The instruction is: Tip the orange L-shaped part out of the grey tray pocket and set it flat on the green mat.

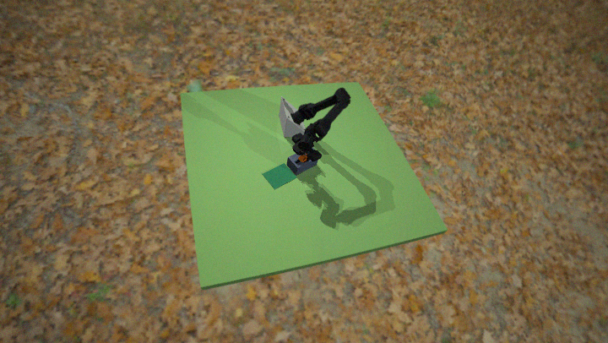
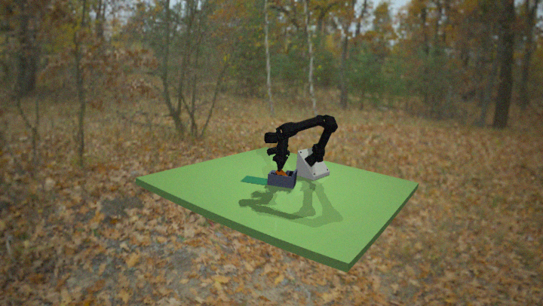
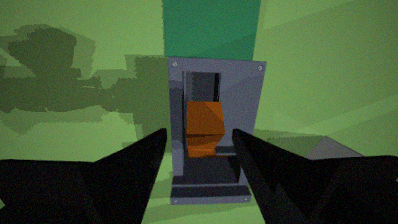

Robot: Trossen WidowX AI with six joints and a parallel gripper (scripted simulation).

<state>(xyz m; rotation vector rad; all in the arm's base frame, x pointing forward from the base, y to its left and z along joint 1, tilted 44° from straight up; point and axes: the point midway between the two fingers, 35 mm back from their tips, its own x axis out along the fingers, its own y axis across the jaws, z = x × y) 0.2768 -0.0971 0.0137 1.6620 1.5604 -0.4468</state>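
Right now my gripper tip is 3 cm past the orange L-shaped part, 3 cm to the right of it and 5 cm above it. Also, from my gripper tip: small dark green mat: 2 cm ahead, 14 cm to the right, 10 cm below.
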